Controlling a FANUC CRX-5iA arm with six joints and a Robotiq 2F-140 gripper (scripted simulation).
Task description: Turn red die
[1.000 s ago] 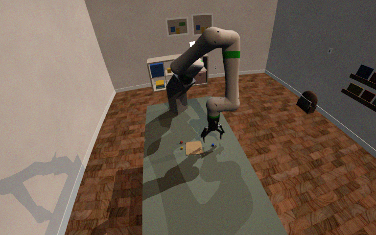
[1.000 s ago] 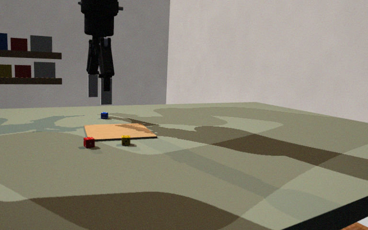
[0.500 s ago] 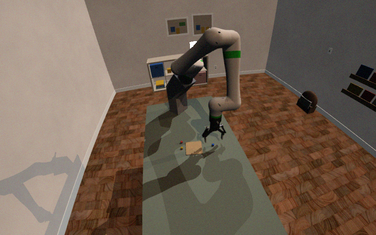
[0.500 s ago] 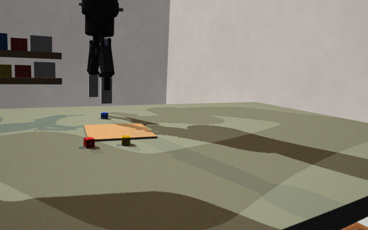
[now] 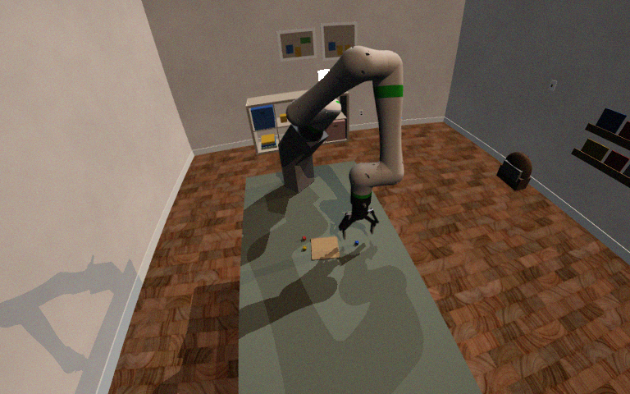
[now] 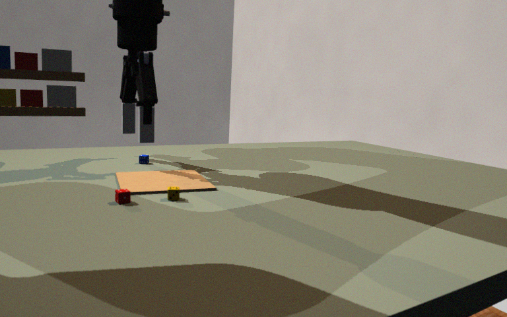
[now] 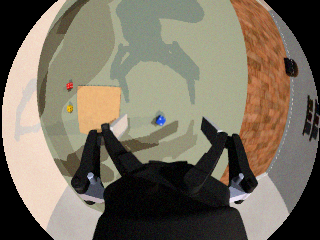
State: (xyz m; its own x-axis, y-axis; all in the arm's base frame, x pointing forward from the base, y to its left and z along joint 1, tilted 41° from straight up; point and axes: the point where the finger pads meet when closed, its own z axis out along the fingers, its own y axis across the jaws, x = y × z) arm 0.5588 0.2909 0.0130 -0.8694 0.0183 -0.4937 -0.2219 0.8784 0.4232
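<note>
My hand is 50 mm above the blue die and 10 mm short of it. Also, from my hand: red die: 280 mm to the right, 50 mm below, 10 mm behind; then tan mat: 170 mm to the right, 60 mm below, 40 mm ahead; then yellow die: 270 mm to the right, 50 mm below, 50 mm ahead.
</note>
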